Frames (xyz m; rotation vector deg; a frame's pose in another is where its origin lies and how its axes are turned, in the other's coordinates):
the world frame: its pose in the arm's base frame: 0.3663 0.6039 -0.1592 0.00 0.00 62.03
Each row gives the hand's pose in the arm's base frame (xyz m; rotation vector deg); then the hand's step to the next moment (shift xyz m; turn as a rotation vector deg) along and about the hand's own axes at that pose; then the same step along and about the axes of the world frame.
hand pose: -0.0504 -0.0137 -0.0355 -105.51 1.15 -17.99
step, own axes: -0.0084 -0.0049 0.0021 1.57 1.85 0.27
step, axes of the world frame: 0.0004 0.0097 0.0024 0.37 -1.89 -1.50
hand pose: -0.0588 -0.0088 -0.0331 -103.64 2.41 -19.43
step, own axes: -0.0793 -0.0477 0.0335 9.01 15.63 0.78
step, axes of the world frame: 0.0185 0.0942 0.0215 0.56 -12.32 -13.19
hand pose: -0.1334 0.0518 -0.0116 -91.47 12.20 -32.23
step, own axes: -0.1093 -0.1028 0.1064 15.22 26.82 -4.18
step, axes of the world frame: 0.1080 0.1292 0.0742 -4.55 -20.87 -22.63
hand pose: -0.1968 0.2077 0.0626 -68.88 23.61 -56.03
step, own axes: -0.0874 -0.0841 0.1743 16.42 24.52 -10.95
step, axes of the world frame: 0.1712 0.0403 0.1190 -11.44 -18.62 -22.65
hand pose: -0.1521 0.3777 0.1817 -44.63 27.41 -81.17
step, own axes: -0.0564 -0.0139 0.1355 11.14 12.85 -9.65
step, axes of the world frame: 0.1100 -0.0326 0.0926 -10.02 -9.08 -14.12
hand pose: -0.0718 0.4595 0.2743 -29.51 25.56 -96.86
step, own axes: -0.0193 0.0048 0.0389 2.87 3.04 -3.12
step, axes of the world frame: 0.0292 -0.0170 0.0277 -2.81 -1.80 -4.01
